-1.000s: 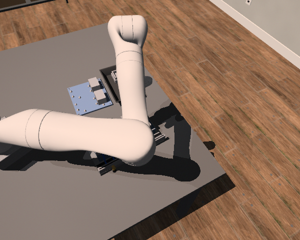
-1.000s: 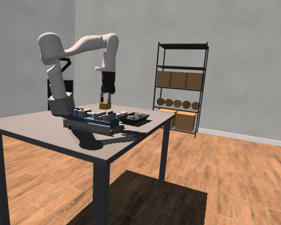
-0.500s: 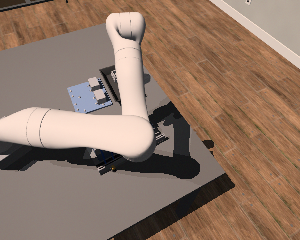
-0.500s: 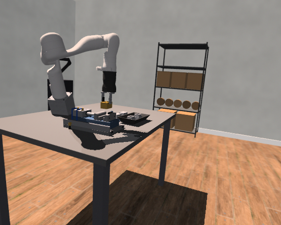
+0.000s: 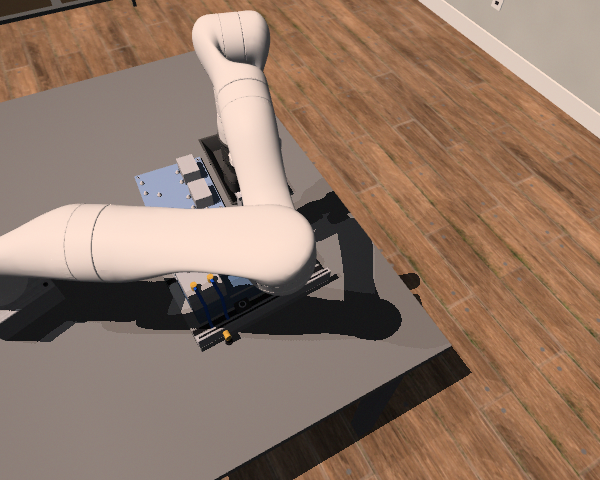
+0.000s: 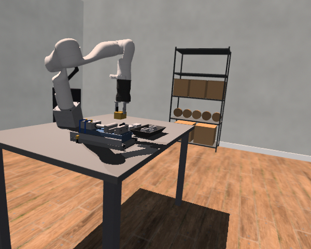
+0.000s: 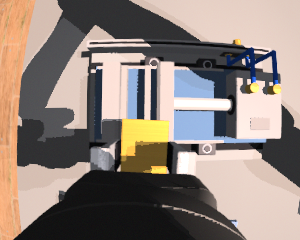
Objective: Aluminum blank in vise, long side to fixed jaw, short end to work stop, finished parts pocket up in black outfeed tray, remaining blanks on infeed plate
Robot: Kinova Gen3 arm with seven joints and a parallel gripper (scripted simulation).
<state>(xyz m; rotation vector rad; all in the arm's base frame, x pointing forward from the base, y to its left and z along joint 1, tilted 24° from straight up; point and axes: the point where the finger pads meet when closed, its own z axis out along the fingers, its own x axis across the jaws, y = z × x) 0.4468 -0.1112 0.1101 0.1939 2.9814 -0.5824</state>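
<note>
Right now my hand is 26 cm to the right of the infeed plate, 16 cm above it and 5 cm past it. Round my hand: yellow brass blank: 3 cm below; vise: 13 cm below, 6 cm behind, 4 cm to the right; fixed jaw: 9 cm below, 6 cm to the right, 4 cm ahead.
</note>
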